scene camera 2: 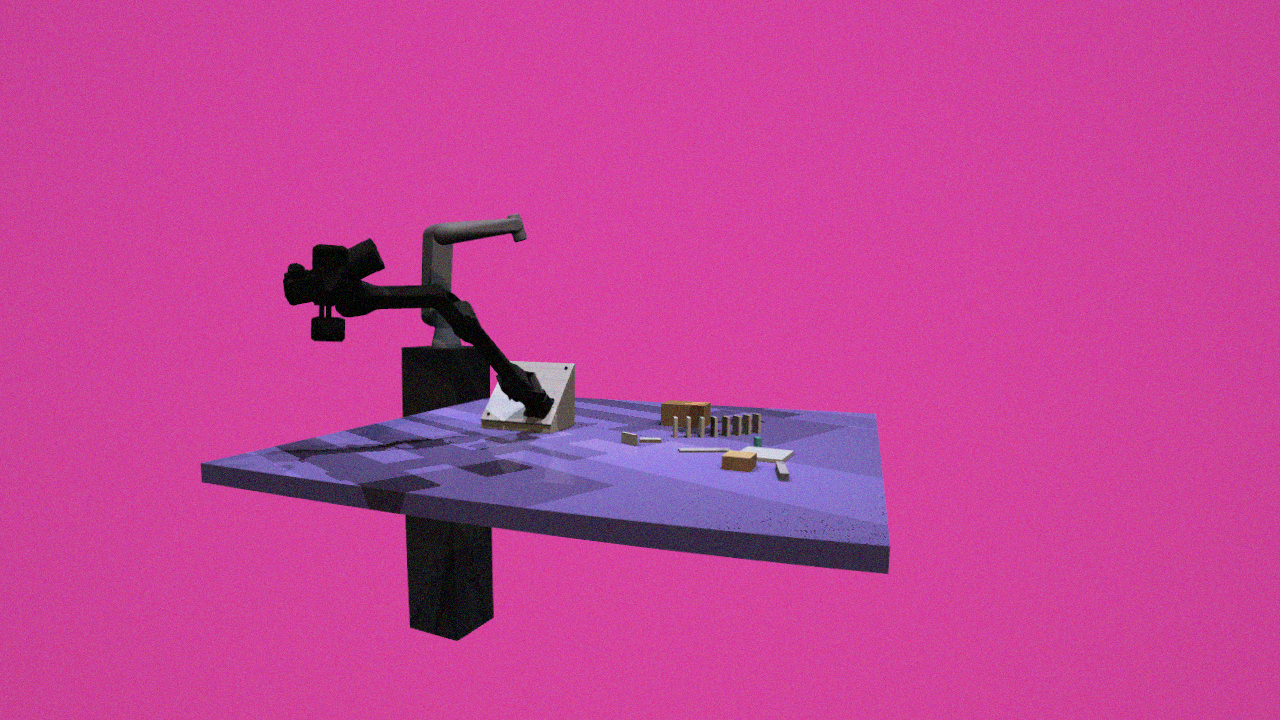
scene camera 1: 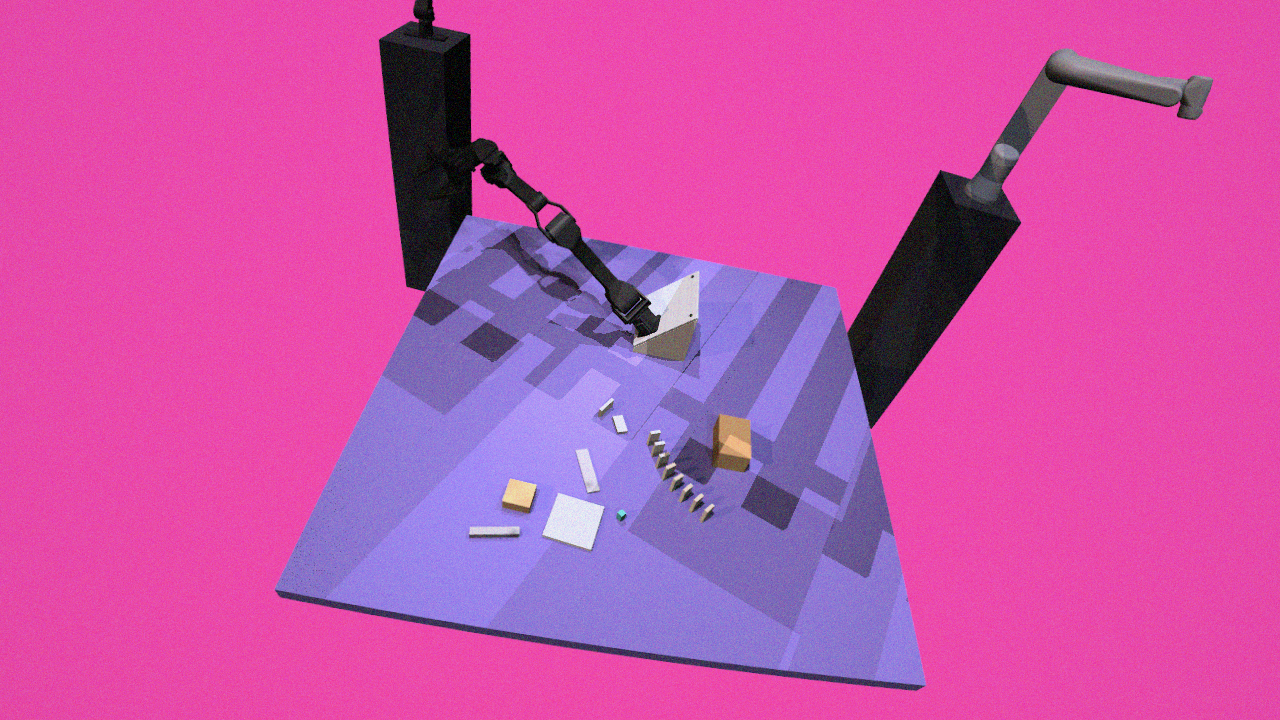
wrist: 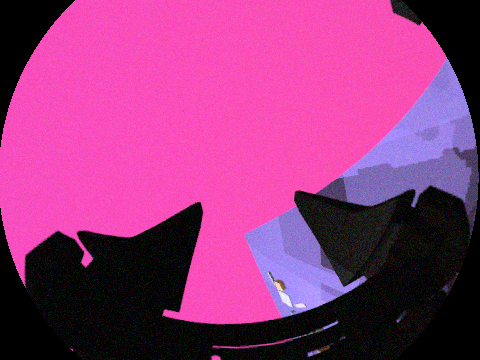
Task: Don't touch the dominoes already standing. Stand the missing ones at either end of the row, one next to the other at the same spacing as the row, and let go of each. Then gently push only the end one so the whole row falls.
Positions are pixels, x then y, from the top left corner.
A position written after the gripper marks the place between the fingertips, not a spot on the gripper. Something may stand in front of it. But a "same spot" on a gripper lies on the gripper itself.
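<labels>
The gripper is visible in the wrist view (249, 202), and scene camera 1 and scene camera 2 show it as well. On the gripper, (scene camera 1: 430, 162) and (scene camera 2: 331, 273) are the same spot.
</labels>
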